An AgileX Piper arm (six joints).
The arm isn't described. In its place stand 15 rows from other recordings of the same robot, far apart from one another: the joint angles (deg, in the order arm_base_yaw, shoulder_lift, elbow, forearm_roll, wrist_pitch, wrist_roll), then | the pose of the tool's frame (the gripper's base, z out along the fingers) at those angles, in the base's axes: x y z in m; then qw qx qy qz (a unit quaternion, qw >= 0).
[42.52 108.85 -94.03 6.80 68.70 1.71] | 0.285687 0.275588 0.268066 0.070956 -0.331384 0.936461 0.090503
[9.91 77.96 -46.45 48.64 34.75 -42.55] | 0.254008 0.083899 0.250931 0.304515 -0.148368 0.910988 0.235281
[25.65 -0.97 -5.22 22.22 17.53 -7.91] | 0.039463 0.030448 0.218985 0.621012 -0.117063 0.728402 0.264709
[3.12 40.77 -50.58 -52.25 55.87 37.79] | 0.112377 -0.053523 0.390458 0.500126 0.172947 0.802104 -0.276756
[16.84 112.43 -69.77 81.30 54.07 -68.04] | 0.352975 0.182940 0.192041 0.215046 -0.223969 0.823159 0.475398
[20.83 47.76 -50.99 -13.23 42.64 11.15] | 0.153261 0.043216 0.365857 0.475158 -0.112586 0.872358 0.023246
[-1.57 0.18 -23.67 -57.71 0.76 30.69] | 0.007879 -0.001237 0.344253 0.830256 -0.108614 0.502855 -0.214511
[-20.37 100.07 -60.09 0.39 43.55 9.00] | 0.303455 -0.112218 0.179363 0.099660 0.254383 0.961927 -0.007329
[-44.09 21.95 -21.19 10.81 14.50 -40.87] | 0.067945 -0.059871 0.289015 0.522365 0.076322 0.762265 -0.374516
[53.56 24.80 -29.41 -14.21 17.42 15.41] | 0.060870 0.071183 0.328480 0.597343 -0.305458 0.685678 0.282350
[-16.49 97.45 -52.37 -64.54 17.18 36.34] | 0.319118 -0.119776 0.188550 0.285571 -0.037604 0.924526 -0.249573
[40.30 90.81 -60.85 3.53 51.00 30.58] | 0.227002 0.198221 0.230770 0.084351 -0.067792 0.989852 0.092100
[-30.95 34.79 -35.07 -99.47 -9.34 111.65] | 0.116764 -0.053034 0.366632 0.726513 0.195293 0.655579 -0.065232
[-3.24 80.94 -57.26 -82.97 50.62 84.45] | 0.285770 -0.086099 0.321809 0.479125 0.278638 0.754182 -0.352149
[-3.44 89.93 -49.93 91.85 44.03 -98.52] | 0.314271 0.044438 0.243761 0.466364 -0.195936 0.811561 0.292372
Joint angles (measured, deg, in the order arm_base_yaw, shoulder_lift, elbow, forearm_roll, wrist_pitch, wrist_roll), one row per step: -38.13 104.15 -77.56 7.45 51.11 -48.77; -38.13 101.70 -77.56 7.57 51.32 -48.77; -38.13 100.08 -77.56 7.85 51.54 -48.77; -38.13 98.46 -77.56 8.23 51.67 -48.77; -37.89 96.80 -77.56 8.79 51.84 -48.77; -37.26 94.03 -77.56 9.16 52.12 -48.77; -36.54 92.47 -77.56 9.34 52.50 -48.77; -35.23 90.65 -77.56 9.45 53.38 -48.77; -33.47 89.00 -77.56 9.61 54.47 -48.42; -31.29 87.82 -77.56 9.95 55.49 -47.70; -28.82 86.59 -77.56 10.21 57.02 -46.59; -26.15 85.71 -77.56 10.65 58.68 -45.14; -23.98 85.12 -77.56 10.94 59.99 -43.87; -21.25 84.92 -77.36 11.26 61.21 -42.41; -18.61 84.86 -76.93 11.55 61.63 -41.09; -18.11 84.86 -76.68 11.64 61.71 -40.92; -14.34 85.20 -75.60 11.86 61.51 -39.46; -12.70 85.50 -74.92 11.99 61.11 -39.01; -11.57 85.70 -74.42 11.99 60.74 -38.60; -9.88 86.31 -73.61 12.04 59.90 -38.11
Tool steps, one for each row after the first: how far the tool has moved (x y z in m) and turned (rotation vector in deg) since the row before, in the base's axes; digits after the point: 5 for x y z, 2 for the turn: -0.00398 0.00334 0.01584 -1.29 -1.84 -0.02; -0.00284 0.00271 0.01033 -0.65 -1.27 -0.06; -0.00289 0.00289 0.01028 -0.63 -1.40 -0.09; -0.00222 0.00455 0.01041 -0.49 -1.51 0.12; -0.00392 0.00855 0.01697 -1.23 -2.20 0.59; -0.00156 0.00697 0.00920 -0.56 -1.06 0.75; -0.00124 0.01084 0.01019 -0.45 -0.85 1.43; -0.00018 0.01297 0.00881 -0.01 -0.63 1.62; 0.00188 0.01423 0.00603 0.56 -0.44 1.70; 0.00104 0.01604 0.00579 0.93 -0.03 1.76; 0.00164 0.01662 0.00370 1.47 0.33 1.69; 0.00105 0.01312 0.00231 1.19 0.44 1.30; 0.00267 0.01538 -0.00072 1.47 0.95 1.67; 0.00299 0.01433 -0.00207 1.16 0.65 1.54; 0.00034 0.00282 -0.00130 0.27 0.29 0.36; 0.00471 0.01970 -0.00707 1.21 1.20 2.41; 0.00225 0.00852 -0.00473 0.45 0.58 1.14; 0.00140 0.00578 -0.00335 0.24 0.37 0.68; 0.00316 0.00851 -0.00680 0.34 0.63 1.07
